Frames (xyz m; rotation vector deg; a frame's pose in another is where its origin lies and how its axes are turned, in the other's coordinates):
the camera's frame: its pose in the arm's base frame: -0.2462 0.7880 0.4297 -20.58 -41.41 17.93
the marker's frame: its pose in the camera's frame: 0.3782 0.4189 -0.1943 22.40 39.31 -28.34
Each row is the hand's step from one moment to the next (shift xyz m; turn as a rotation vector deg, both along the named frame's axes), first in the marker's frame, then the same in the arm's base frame.
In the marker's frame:
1: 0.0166 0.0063 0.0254 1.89 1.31 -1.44
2: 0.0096 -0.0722 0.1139 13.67 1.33 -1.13
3: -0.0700 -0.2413 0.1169 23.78 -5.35 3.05
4: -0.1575 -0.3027 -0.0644 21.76 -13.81 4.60
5: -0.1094 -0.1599 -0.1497 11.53 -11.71 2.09
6: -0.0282 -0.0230 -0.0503 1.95 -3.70 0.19
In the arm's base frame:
1: 0.0158 0.0014 0.0266 2.14 1.15 -1.22
2: -0.0074 -0.0832 0.1063 13.76 -0.59 -0.39
3: -0.1102 -0.2383 0.0887 22.56 -9.05 3.53
4: -0.1949 -0.2689 -0.1015 19.27 -17.23 4.13
5: -0.1221 -0.1273 -0.1698 9.61 -13.42 1.40
6: -0.0282 -0.0138 -0.0536 1.39 -3.95 -0.10

